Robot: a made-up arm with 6 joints. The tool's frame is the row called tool. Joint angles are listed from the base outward.
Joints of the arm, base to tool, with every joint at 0 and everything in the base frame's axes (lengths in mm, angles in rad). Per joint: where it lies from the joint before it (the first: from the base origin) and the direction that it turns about. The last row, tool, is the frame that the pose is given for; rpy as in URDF.
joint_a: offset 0.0 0.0 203.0 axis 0 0 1
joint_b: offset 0.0 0.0 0.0 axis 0 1 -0.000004
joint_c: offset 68.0 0.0 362.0 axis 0 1 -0.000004
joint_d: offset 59.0 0.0 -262.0 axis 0 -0.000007 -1
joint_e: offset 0.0 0.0 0.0 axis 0 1 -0.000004
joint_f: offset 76.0 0.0 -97.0 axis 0 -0.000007 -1
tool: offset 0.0 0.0 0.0 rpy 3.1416 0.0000 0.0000
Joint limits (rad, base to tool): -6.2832..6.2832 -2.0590..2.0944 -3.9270..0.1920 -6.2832..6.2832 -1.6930..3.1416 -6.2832..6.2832
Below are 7 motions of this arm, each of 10 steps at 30 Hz.
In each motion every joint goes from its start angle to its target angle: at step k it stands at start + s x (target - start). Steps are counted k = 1, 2, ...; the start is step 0. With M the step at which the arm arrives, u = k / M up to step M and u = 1 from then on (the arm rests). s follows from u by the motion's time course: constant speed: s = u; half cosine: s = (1 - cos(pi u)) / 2; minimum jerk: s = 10 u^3 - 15 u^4 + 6 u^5.
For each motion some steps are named. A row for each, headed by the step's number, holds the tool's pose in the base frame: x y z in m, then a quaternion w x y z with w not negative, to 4 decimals.
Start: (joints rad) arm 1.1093 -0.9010 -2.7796 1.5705 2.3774 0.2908
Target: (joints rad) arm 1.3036 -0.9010 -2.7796 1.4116 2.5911 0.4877
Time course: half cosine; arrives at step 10
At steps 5, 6, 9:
5: -0.2548 -0.3341 0.6545 0.3242 -0.2881 -0.8627 -0.2602
6: -0.2420 -0.3378 0.6525 0.3200 -0.3042 -0.8602 -0.2550
9: -0.2148 -0.3446 0.6485 0.3109 -0.3376 -0.8542 -0.2444

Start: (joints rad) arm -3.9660 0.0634 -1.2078 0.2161 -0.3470 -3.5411
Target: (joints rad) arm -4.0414 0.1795 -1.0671 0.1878 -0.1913 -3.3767
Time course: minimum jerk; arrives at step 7
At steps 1, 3, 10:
1: -0.2931 0.3510 0.5684 0.3508 -0.6955 0.2535 0.5735
3: -0.2962 0.3698 0.5265 0.3149 -0.7301 0.2901 0.5326
10: -0.2925 0.3964 0.4473 0.2479 -0.7787 0.3620 0.4484

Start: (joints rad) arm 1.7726 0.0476 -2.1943 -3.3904 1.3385 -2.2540
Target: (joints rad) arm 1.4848 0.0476 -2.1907 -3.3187 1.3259 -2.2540
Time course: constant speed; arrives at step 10
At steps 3, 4, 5, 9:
3: -0.0532 0.3094 0.8684 0.9276 0.1948 -0.0309 -0.3172
4: -0.0438 0.3110 0.8684 0.9239 0.1925 -0.0309 -0.3294
5: -0.0343 0.3124 0.8684 0.9199 0.1901 -0.0309 -0.3415
9: 0.0041 0.3149 0.8682 0.9025 0.1812 -0.0301 -0.3895

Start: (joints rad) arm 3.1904 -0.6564 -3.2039 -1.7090 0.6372 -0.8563
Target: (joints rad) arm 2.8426 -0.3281 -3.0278 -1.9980 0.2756 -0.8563
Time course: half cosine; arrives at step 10
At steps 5, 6, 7, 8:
5: 0.3239 -0.0654 0.8725 0.1922 -0.3336 -0.1245 -0.9145
6: 0.2726 -0.0802 0.8935 0.1349 -0.2936 -0.1071 -0.9403
7: 0.2243 -0.0884 0.9092 0.0832 -0.2544 -0.0922 -0.9591
8: 0.1851 -0.0912 0.9194 0.0425 -0.2213 -0.0811 -0.9709

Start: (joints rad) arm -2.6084 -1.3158 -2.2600 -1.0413 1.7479 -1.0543
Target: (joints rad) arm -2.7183 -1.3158 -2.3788 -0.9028 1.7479 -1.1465
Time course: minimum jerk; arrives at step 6
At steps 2, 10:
2: 0.3703 0.3130 0.6461 0.6110 0.0699 -0.6771 -0.4042
10: 0.4152 0.2808 0.6366 0.6329 0.0760 -0.6396 -0.4297

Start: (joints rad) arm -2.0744 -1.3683 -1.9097 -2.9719 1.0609 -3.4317
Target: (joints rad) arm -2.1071 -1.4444 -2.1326 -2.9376 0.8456 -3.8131
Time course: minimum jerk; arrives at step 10
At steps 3, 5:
3: 0.2430 0.4510 0.6902 0.7403 -0.3955 0.4078 0.3595
5: 0.2641 0.4744 0.6677 0.7531 -0.4228 0.3956 0.3125

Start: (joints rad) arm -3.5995 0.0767 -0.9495 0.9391 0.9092 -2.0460
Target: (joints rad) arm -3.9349 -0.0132 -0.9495 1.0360 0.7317 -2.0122
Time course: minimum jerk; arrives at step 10
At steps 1, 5, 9, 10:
1: -0.3819 0.1628 0.3456 0.3297 0.4348 -0.8287 0.1244
5: -0.3447 0.2293 0.3680 0.3616 0.3341 -0.8692 0.0457
9: -0.2940 0.2866 0.3905 0.3823 0.2271 -0.8950 -0.0352
10: -0.2930 0.2875 0.3909 0.3826 0.2252 -0.8953 -0.0366

